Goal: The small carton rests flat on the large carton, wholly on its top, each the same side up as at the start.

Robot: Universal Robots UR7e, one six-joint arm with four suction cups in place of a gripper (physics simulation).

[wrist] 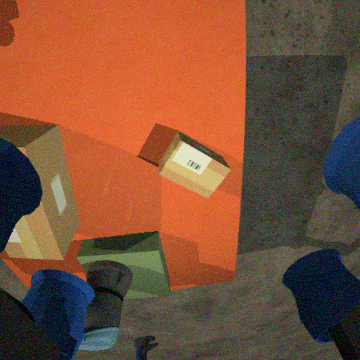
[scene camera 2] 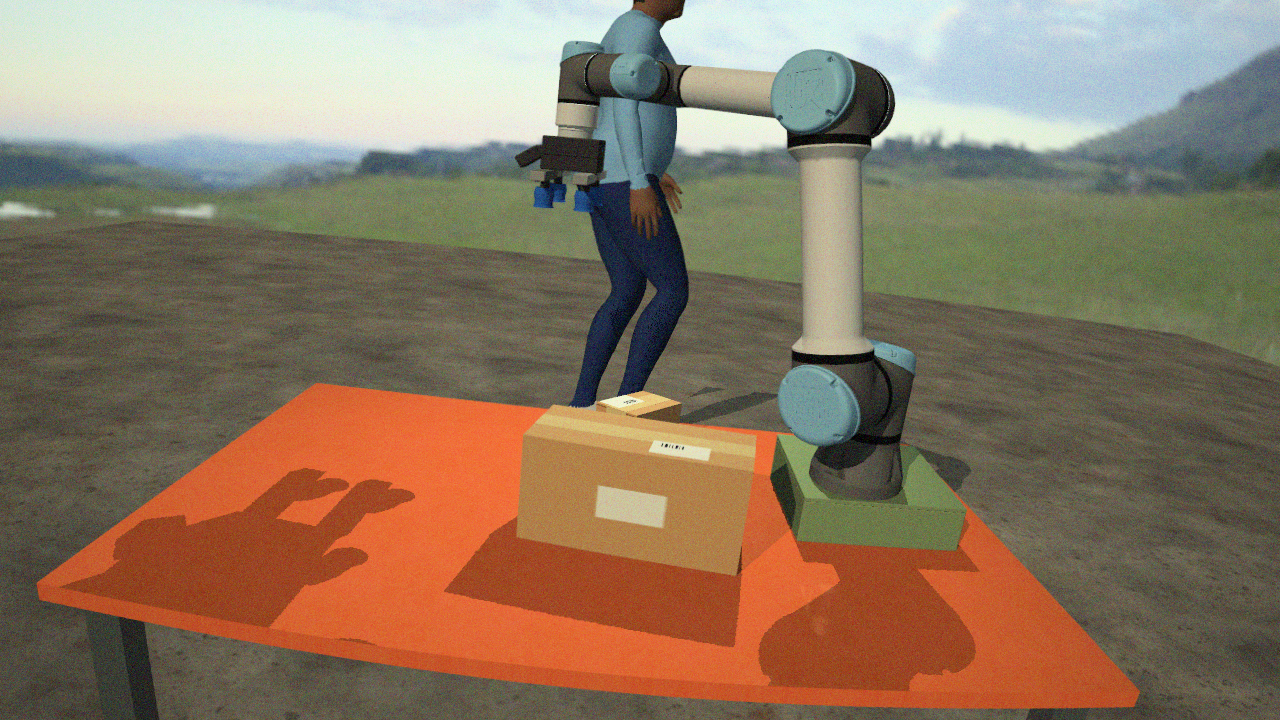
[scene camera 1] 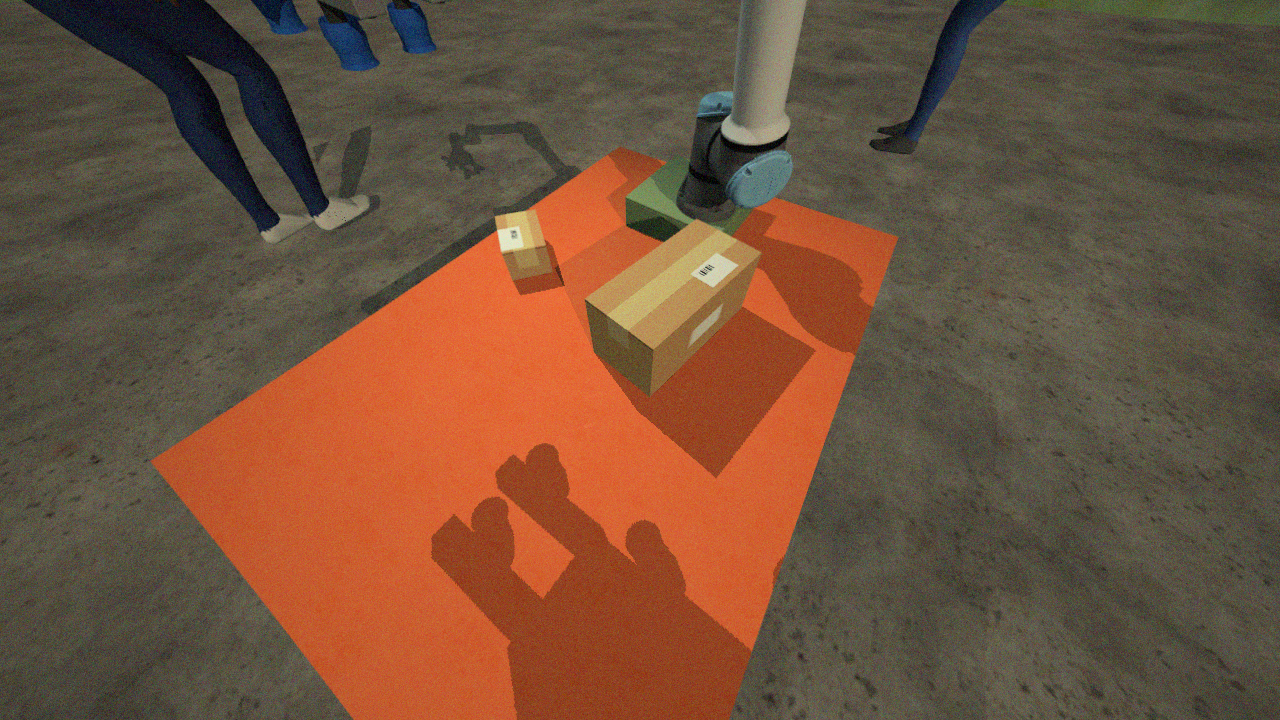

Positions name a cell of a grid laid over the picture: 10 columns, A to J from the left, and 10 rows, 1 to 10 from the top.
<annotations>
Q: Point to my suction head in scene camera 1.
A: C1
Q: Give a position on a small carton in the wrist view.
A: F5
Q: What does the large carton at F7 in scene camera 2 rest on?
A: The table.
</annotations>
